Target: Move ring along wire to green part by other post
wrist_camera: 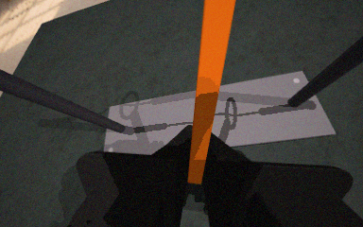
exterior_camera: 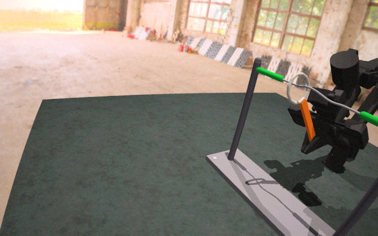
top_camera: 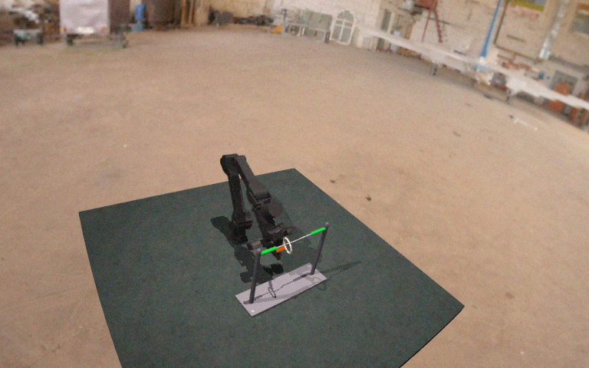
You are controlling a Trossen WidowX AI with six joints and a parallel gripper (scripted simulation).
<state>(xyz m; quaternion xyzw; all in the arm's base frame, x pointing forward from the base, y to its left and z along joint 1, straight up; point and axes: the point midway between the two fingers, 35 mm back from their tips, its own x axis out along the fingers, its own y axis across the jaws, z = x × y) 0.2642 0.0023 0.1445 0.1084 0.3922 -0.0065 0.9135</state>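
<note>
Now: the ring with orange handle 10 cm above my gripper tip, 3 cm ahead of it and 2 cm to the right of it.
</note>
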